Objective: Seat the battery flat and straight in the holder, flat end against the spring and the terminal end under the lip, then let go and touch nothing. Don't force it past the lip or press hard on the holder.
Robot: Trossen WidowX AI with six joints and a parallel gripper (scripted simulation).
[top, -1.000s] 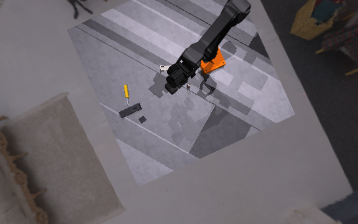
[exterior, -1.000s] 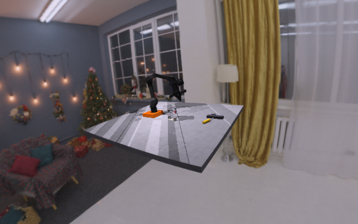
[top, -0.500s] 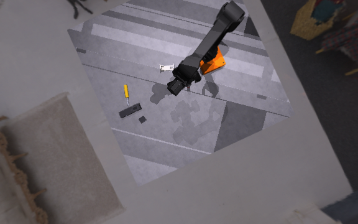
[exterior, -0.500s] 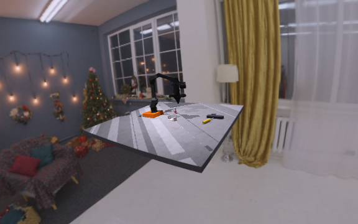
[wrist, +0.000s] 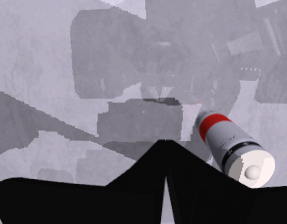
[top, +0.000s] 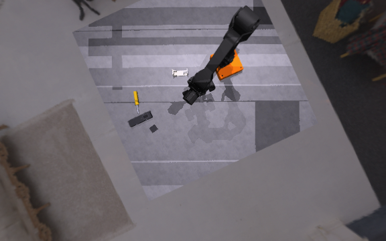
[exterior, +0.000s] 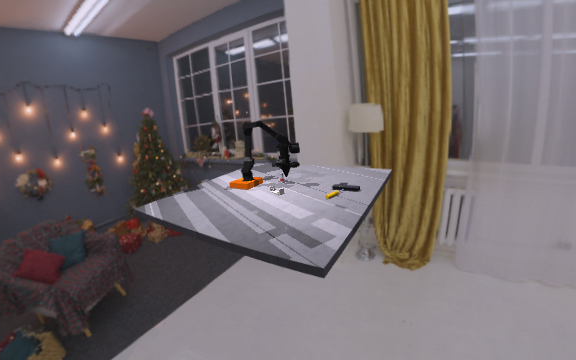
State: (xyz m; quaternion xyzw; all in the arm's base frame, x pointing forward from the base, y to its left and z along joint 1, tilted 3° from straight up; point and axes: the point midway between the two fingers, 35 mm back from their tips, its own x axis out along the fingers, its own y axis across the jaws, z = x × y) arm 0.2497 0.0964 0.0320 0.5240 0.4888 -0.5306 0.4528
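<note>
My gripper tip is 40 mm past the battery and 10 mm above it. Also, from my gripper tip: yellow screwdriver 380 mm ahead, 170 mm to the right, 30 mm below; then black remote 420 mm ahead, 70 mm to the right, 30 mm below; then black battery door 380 mm ahead, 40 mm to the left, 40 mm below.
</note>
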